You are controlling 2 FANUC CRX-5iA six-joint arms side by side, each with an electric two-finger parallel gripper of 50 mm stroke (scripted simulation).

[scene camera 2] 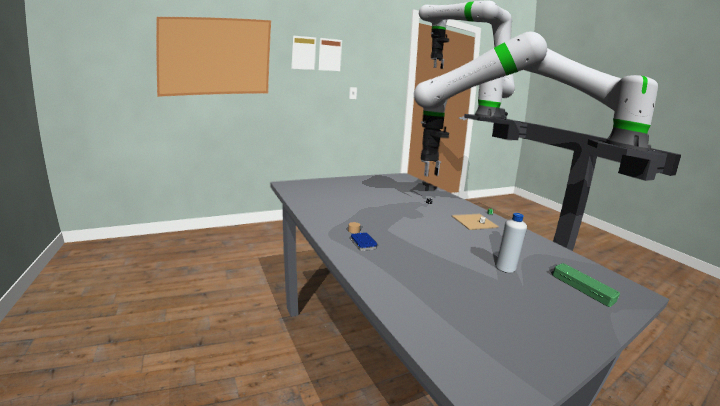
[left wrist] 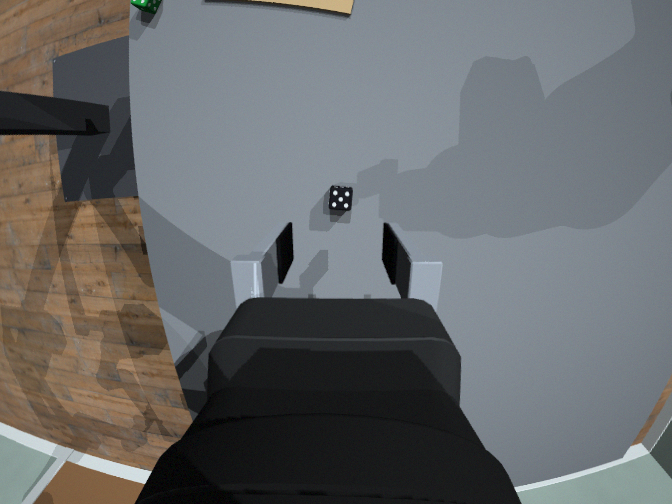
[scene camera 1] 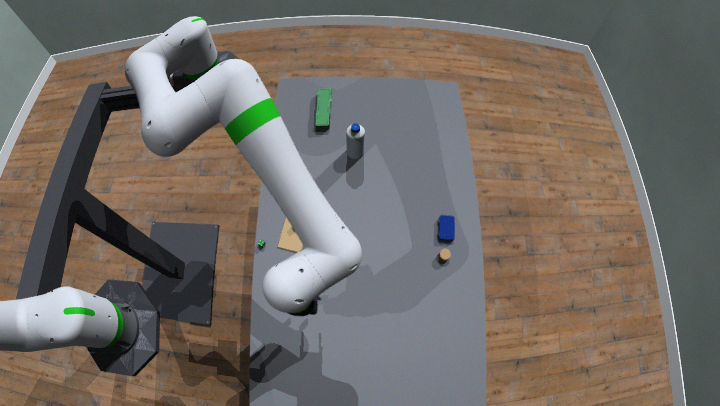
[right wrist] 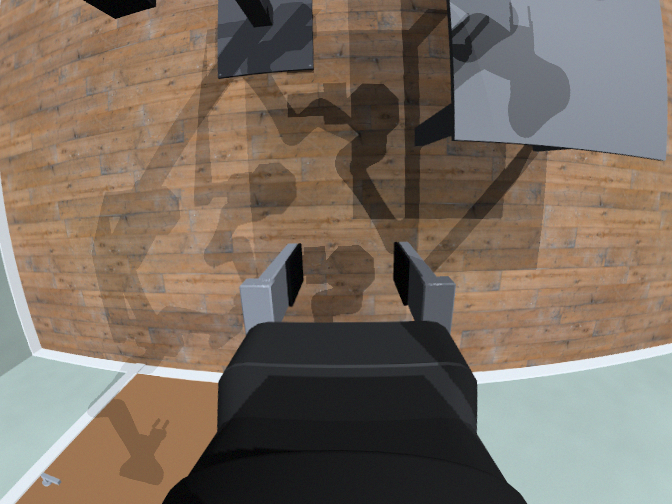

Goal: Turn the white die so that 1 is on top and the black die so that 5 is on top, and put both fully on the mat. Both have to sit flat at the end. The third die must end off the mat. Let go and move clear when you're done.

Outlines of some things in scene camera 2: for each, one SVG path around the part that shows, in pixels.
A green box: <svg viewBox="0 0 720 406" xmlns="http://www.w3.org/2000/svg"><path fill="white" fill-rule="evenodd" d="M555 266L552 275L608 307L617 302L620 292L564 263Z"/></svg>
A white bottle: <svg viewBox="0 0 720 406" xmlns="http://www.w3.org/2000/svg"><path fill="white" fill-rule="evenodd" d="M520 213L513 213L512 219L505 222L496 261L497 269L503 272L512 273L517 268L527 230L527 225L523 222L523 215Z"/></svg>
